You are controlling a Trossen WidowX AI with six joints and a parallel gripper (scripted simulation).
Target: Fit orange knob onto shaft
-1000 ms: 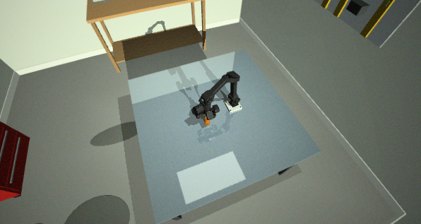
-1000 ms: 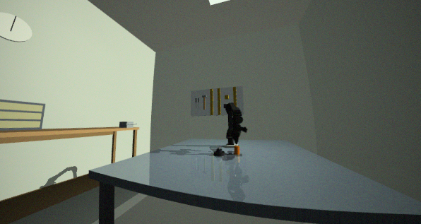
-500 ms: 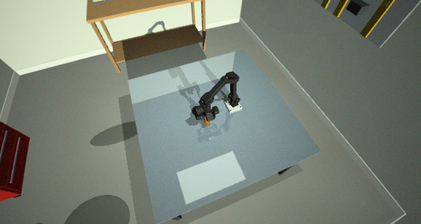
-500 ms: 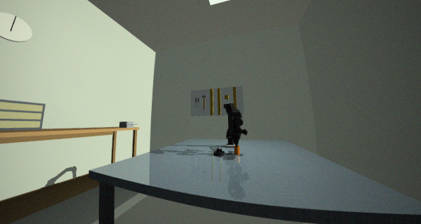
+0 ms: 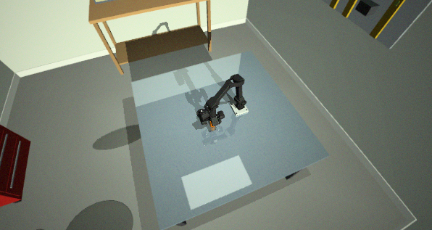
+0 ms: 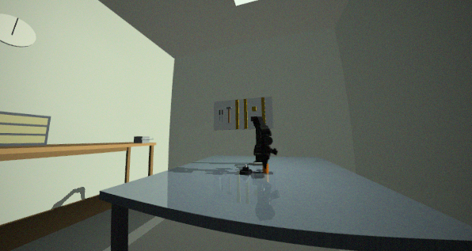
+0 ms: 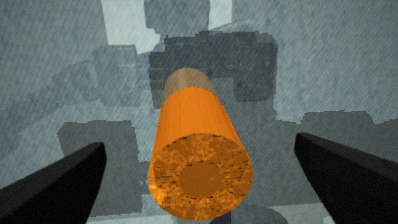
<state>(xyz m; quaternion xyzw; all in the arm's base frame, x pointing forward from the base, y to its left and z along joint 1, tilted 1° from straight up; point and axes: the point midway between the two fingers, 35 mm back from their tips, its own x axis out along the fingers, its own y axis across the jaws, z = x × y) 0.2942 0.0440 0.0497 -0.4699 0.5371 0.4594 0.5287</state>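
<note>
Right now the orange knob is 1 cm above my gripper tip. Also, from my gripper tip: dark round pedestal 3 cm ahead, 14 cm to the right, 1 cm below.
</note>
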